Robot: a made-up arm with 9 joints. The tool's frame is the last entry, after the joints. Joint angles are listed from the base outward. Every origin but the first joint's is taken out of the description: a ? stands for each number. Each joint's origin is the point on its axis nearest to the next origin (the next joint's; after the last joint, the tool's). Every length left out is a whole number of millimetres.
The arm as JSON. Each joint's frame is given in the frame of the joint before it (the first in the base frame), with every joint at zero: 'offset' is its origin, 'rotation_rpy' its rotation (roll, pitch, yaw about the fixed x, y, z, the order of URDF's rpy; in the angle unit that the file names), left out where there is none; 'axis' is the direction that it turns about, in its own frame. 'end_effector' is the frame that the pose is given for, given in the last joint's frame.
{
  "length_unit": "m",
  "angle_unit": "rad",
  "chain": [
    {
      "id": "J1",
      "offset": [
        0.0,
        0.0,
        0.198
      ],
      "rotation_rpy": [
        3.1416,
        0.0,
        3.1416
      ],
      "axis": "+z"
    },
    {
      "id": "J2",
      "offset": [
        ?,
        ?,
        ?
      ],
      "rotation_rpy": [
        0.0,
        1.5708,
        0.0
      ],
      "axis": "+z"
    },
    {
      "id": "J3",
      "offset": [
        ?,
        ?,
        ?
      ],
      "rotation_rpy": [
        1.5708,
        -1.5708,
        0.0
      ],
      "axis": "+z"
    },
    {
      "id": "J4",
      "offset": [
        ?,
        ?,
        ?
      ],
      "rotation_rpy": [
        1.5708,
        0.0,
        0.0
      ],
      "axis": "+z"
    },
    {
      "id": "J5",
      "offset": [
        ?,
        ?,
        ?
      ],
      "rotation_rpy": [
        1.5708,
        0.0,
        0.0
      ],
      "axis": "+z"
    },
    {
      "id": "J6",
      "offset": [
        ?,
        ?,
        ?
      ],
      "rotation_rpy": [
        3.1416,
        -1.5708,
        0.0
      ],
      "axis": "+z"
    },
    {
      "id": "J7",
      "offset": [
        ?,
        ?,
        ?
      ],
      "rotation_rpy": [
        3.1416,
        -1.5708,
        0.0
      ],
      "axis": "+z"
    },
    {
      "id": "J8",
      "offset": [
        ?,
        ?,
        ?
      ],
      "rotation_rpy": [
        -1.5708,
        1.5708,
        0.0
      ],
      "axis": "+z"
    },
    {
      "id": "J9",
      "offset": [
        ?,
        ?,
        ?
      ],
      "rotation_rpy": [
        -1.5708,
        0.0,
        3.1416
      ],
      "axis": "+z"
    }
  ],
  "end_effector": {
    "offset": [
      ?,
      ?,
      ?
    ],
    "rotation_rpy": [
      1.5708,
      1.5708,
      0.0
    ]
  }
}
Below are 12 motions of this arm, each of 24 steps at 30 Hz.
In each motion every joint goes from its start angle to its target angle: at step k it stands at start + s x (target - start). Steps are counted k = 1, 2, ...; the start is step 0. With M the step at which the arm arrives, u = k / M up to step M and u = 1 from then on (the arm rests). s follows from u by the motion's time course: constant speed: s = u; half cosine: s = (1 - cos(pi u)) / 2; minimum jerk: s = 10 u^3 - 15 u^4 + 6 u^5.
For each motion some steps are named. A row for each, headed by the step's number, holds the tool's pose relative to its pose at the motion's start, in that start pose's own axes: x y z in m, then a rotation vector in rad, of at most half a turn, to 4 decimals.
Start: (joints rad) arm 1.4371 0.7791 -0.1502 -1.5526 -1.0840 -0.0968 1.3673 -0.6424 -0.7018
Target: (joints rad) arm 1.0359 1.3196 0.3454 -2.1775 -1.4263 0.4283 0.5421 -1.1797 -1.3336
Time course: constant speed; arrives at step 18
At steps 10, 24:
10: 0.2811 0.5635 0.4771 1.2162 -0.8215 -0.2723
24: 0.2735 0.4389 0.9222 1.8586 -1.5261 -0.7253

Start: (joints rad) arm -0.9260 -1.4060 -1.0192 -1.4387 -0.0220 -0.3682 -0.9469 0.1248 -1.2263
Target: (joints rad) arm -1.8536 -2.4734 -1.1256 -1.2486 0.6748 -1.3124 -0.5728 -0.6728 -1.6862
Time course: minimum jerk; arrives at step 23
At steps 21, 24:
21: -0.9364 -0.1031 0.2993 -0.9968 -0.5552 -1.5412
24: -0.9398 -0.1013 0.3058 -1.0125 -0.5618 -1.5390

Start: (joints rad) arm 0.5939 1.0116 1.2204 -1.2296 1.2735 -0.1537 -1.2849 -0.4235 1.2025
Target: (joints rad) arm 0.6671 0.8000 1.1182 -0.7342 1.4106 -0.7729 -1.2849 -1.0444 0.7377
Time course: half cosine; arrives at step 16
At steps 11, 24:
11: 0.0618 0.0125 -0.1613 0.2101 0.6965 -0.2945
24: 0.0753 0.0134 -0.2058 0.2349 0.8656 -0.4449

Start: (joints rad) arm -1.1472 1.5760 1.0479 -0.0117 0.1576 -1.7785 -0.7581 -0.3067 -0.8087
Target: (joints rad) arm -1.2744 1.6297 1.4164 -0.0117 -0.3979 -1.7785 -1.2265 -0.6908 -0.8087
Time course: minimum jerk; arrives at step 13
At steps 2, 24:
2: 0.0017 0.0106 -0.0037 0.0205 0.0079 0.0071
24: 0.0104 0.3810 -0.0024 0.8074 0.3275 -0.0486

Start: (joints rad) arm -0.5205 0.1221 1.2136 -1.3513 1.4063 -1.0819 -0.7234 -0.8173 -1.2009
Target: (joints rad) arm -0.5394 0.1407 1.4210 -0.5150 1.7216 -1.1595 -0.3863 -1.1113 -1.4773
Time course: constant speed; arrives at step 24
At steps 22, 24:
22: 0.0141 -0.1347 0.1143 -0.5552 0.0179 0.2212
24: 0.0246 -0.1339 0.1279 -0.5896 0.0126 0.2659

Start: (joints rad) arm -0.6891 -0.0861 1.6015 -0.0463 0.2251 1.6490 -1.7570 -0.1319 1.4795
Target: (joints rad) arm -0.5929 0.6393 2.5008 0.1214 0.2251 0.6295 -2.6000 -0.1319 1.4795
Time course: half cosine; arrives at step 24
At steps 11, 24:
11: -0.0913 -0.1838 -0.0963 -0.3414 0.1599 -0.8712
24: -0.6013 -0.1959 -0.0670 -0.7039 0.3860 -2.1304

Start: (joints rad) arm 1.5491 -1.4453 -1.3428 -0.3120 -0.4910 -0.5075 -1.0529 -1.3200 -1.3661
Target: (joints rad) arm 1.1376 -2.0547 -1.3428 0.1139 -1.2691 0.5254 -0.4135 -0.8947 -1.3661
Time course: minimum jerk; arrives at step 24
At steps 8, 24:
8: -0.1516 -0.1645 0.0767 -0.0994 0.3030 -0.0831
24: -0.5287 -0.5661 0.5325 -0.2315 0.9237 -0.1759

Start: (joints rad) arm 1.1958 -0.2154 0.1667 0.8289 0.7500 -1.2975 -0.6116 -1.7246 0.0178
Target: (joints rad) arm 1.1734 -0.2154 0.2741 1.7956 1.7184 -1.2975 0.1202 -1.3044 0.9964
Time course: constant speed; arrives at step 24
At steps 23, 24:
23: 0.0956 -0.3444 0.2872 -1.9356 -1.0120 -0.7425
24: 0.0854 -0.3501 0.3033 -1.9854 -1.0296 -0.8242

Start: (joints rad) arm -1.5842 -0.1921 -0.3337 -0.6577 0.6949 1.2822 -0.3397 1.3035 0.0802
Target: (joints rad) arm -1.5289 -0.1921 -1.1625 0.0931 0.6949 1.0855 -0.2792 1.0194 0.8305
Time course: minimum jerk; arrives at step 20
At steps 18, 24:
18: -0.0700 -0.0890 -0.0305 -0.7511 -0.2152 0.6684
24: -0.0695 -0.0893 -0.0306 -0.7563 -0.2215 0.6732

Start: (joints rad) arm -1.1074 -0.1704 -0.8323 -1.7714 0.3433 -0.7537 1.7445 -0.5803 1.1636
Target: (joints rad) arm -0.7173 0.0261 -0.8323 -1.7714 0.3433 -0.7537 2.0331 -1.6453 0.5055
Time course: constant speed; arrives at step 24
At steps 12, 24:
12: -0.1349 0.0359 0.0813 0.3803 0.4434 -0.0749
24: -0.2692 0.0380 0.1704 0.6350 0.8573 -0.2759

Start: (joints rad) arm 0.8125 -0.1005 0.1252 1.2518 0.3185 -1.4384 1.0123 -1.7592 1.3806
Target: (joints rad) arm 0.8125 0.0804 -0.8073 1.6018 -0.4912 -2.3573 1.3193 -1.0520 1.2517
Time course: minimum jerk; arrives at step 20
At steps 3, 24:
3: -0.0083 -0.0006 -0.0127 -0.0215 -0.0581 0.0200
24: 0.1043 -0.1273 -0.4086 -0.5245 -2.3021 1.1218

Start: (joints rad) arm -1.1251 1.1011 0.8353 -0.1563 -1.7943 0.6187 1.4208 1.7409 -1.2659
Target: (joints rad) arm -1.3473 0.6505 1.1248 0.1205 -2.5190 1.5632 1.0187 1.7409 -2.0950
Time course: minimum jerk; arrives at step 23
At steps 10, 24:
10: 0.0849 0.0605 0.1934 -0.0917 -0.5241 0.1809
24: 0.0530 0.2614 0.2980 -0.0583 -1.3247 0.8343

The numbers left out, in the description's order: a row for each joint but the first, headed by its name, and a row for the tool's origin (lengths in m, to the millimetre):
J2: -0.177 0.057 0.0
J3: -0.167 -0.378 0.0
J4: -0.119 -0.067 0.0
J5: 0.072 0.141 0.0
J6: 0.318 -0.101 0.0
J7: 0.031 -0.019 0.0
J8: -0.352 -0.335 0.0
J9: -0.114 0.002 0.0
tool: -0.067 0.114 0.0

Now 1 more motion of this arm.
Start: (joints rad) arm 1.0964 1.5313 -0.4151 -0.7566 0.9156 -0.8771 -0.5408 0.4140 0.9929
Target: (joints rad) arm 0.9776 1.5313 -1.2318 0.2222 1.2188 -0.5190 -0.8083 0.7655 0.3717
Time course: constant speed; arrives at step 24
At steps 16, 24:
16: 0.0265 -0.1115 -0.0203 -0.1816 0.2301 0.9081
24: 0.0409 -0.1415 -0.0220 -0.1166 0.5479 1.3784

